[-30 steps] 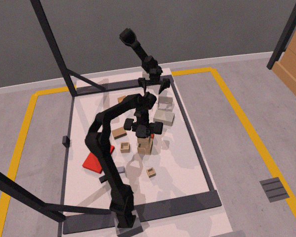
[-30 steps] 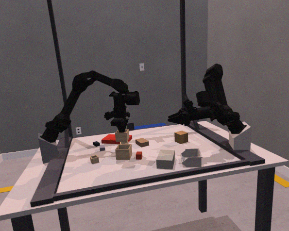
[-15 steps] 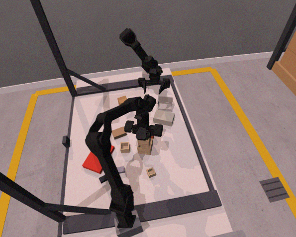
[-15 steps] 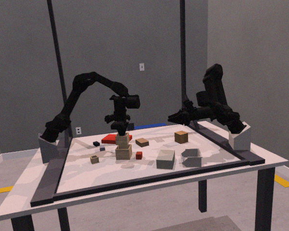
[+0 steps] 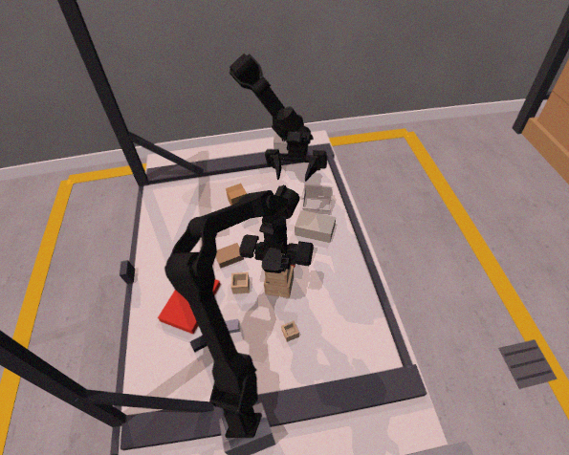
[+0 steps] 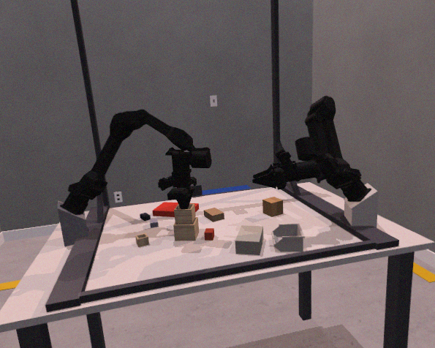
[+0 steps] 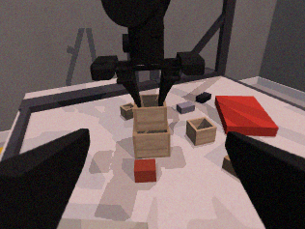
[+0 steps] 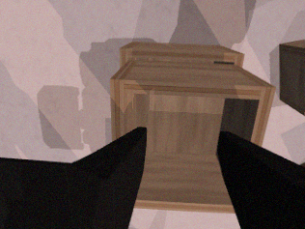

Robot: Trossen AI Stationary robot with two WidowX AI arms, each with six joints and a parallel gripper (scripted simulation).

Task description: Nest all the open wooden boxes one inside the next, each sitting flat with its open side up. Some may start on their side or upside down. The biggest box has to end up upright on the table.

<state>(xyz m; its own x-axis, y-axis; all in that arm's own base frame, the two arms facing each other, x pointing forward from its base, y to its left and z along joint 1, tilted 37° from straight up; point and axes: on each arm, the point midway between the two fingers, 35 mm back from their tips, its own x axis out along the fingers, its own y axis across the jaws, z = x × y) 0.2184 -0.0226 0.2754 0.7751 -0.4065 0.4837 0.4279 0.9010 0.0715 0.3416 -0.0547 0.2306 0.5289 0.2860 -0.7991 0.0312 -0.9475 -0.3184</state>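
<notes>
Right now the red cube is 20 mm ahead of my right hand, 80 mm to the left of it and 120 mm below it. Round my right hand: grey closed block 100 mm ahead, 220 mm to the left, 110 mm below; red slab 250 mm behind, 80 mm to the right, 120 mm below; flat brown block 170 mm behind, 90 mm to the left, 120 mm below.
Right now the grey open box is 80 mm ahead of my left hand, 60 mm to the left of it and 180 mm below it. Round my left hand: grey closed block 70 mm ahead, 60 mm to the right, 190 mm below; then red cube 190 mm to the right, 200 mm below; then brown cube 210 mm behind, 60 mm to the left, 180 mm below.
</notes>
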